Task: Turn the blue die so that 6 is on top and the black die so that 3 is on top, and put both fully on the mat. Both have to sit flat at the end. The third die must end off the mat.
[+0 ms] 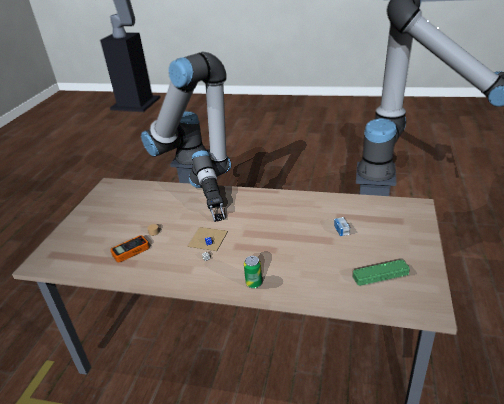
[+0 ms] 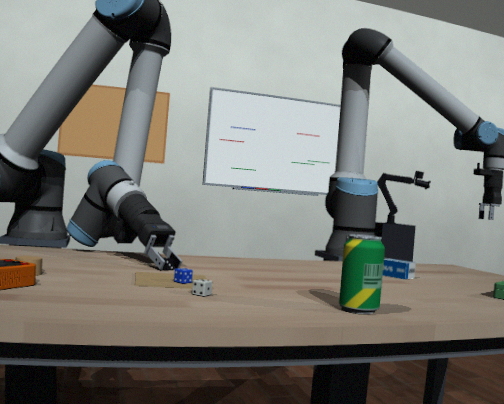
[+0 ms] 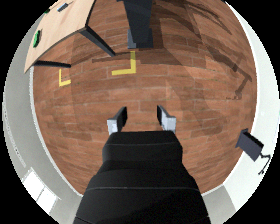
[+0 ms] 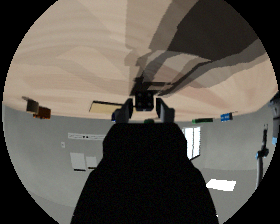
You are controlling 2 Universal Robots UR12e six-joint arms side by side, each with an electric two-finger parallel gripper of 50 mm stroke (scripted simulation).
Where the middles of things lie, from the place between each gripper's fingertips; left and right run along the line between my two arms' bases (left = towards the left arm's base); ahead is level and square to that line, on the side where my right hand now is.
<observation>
I see the tan mat [image 2: 147,279] 150 mm ahead of my right hand [image 2: 171,265] and 20 mm below it.
</observation>
